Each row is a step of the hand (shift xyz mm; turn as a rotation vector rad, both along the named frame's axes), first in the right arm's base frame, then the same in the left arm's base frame.
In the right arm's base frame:
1: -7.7 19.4 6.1 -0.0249 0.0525 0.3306
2: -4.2 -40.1 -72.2 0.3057 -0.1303 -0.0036
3: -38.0 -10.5 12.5 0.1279 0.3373 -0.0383
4: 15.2 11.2 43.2 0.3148 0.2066 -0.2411
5: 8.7 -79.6 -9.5 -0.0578 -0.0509 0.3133
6: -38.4 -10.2 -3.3 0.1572 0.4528 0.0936
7: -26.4 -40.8 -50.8 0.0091 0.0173 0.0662
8: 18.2 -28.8 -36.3 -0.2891 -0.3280 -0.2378
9: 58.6 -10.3 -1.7 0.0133 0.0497 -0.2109
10: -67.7 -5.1 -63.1 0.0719 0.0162 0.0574
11: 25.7 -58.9 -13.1 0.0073 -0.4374 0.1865
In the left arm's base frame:
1: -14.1 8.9 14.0 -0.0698 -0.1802 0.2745
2: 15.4 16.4 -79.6 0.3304 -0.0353 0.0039
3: -33.5 -23.1 -7.2 0.0151 0.2980 0.2063
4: 6.9 -16.8 43.5 0.2515 0.3687 0.0266
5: 34.7 -50.9 -52.0 -0.0659 -0.2515 0.1910
6: -32.6 -12.7 -19.1 -0.0063 0.3034 0.3827
7: -7.2 -2.2 -69.9 -0.0029 -0.0284 0.0629
8: 29.7 5.8 -39.6 -0.1454 -0.1432 -0.4539
9: 58.7 4.7 8.7 0.0153 0.1758 -0.1264
10: -56.5 24.2 -69.4 0.0574 -0.0115 0.0728
11: 44.4 -30.0 -37.8 0.1314 -0.4420 -0.1164

